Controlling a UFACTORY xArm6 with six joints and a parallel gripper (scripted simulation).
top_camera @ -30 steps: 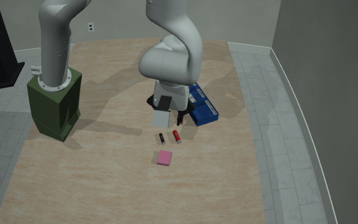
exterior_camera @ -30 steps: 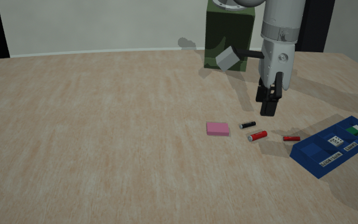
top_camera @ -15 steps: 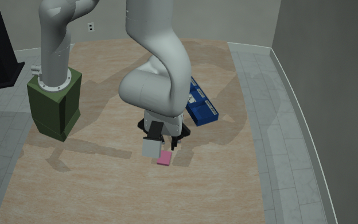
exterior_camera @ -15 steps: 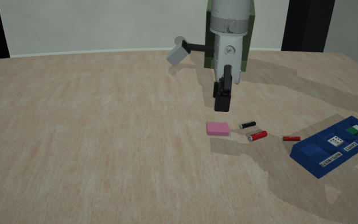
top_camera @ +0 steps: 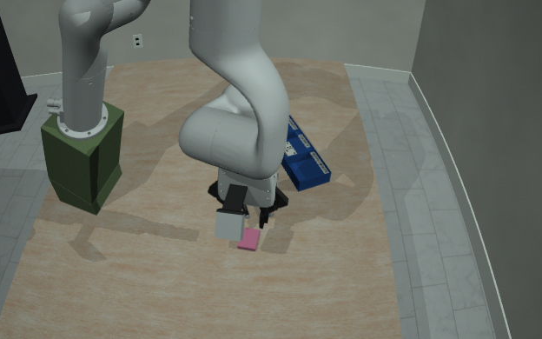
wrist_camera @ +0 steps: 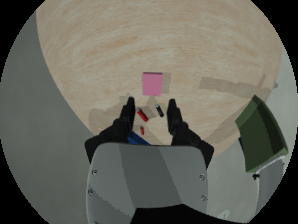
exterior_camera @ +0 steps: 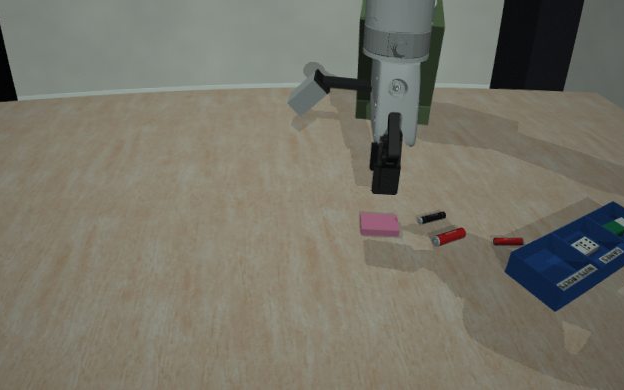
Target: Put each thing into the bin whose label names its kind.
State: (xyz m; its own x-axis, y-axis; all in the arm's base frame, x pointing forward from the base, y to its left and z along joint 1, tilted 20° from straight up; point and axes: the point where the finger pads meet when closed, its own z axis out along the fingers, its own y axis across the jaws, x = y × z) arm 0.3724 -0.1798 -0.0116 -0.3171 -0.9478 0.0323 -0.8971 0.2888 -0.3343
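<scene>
The pink eraser is 90 mm below my hand. Round my hand: thick red battery (50 mm ahead, 80 mm to the left, 80 mm below); thin red battery (80 mm ahead, 160 mm to the left, 90 mm below); black battery (80 mm to the left, 90 mm below).
</scene>
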